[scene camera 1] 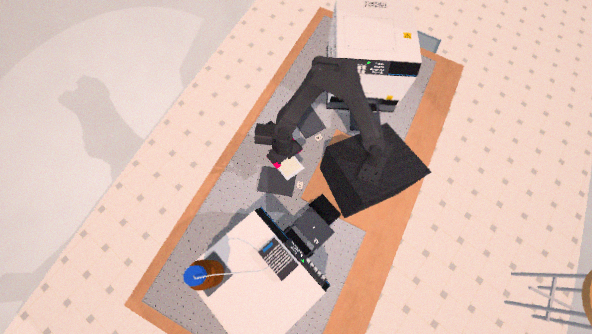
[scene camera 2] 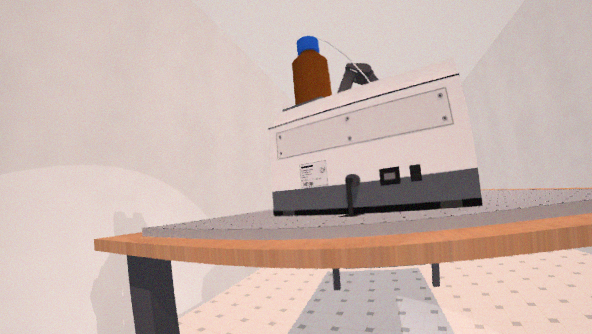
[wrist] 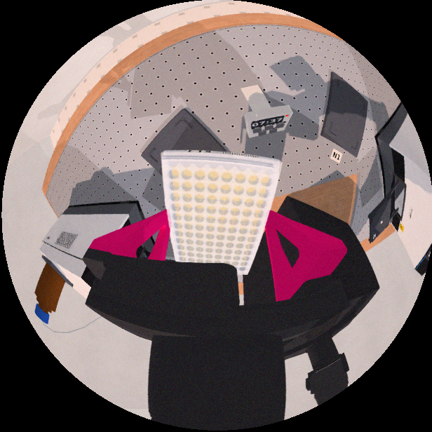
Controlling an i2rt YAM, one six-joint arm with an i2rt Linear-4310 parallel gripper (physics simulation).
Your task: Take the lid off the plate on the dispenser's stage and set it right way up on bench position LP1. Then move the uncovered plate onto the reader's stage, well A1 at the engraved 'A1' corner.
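Frame: origin at the arm's base, x ahead, y down, z left, level; millimetres.
Where they show: gripper, fingertip midpoint: (scene camera 1: 284, 160); arm's base, link origin: (scene camera 1: 375, 161).
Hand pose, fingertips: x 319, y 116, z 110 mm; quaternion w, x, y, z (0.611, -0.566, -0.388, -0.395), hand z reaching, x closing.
Things, the pixels of their top centre, and the offset from my fingertips. "spot": a spot on its surface instead.
- plate, top centre: (scene camera 1: 286, 161) dx -10, dy -13, dz +5 mm
- dark stage, surface spot: (scene camera 1: 316, 229) spot: dx -237, dy +82, dz +179 mm
- reader, top centre: (scene camera 1: 377, 28) dx -101, dy -176, dz -646 mm
- second dark pad, surface spot: (scene camera 1: 312, 123) spot: dx -1, dy +156, dz -286 mm
My gripper (scene camera 1: 287, 156) (wrist: 217, 215) is shut on the plate, its magenta fingers at the long sides. The plate (scene camera 1: 290, 168) (wrist: 215, 220) has pale yellow wells under what looks like a clear layer; I cannot tell surely whether the lid is on. It hangs above the bench, beside the dark pad (scene camera 1: 275, 182) (wrist: 181, 132), likely LP1, whose label is unreadable. No separate lid shows on that pad. The dispenser (scene camera 1: 265, 280) (scene camera 2: 375, 145) (wrist: 95, 225) has a dark stage (scene camera 1: 316, 229) with no plate showing. The reader (scene camera 1: 375, 37) has a dark stage (scene camera 1: 364, 120); its A1 mark cannot be read.
A second dark pad (scene camera 1: 312, 123) (wrist: 345, 115) lies near the N1 label (wrist: 336, 155). A small timer (wrist: 270, 122) stands between the pads in the wrist view. A brown bottle (scene camera 1: 214, 274) (scene camera 2: 312, 77) (wrist: 49, 287) with tubing stands on the dispenser. The arm's black base (scene camera 1: 395, 175) is beside the pads.
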